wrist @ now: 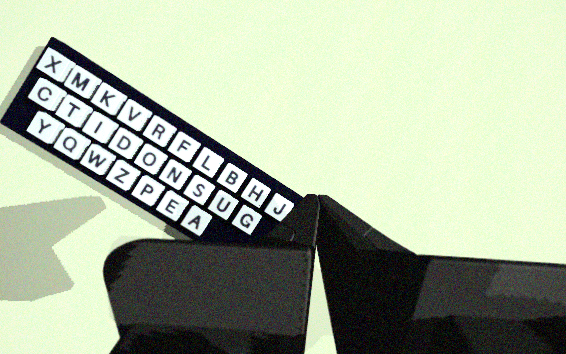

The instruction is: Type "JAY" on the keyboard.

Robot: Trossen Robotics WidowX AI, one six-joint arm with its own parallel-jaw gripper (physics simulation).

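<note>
A dark keyboard with white lettered keys in three rows lies slanted from the upper left to the middle of the wrist view. The J key is at the right end of the top row. The A key is at the right end of the bottom row, and the Y key is at that row's left end. My gripper is shut and empty. Its tips show just right of the J key, over the keyboard's right end, and hide its lower right corner. Their height above it is hard to tell.
The keyboard lies on a pale green surface. A grey shadow falls on this surface at the left, below the keyboard. The gripper's dark fingers and body fill much of the lower part of the view.
</note>
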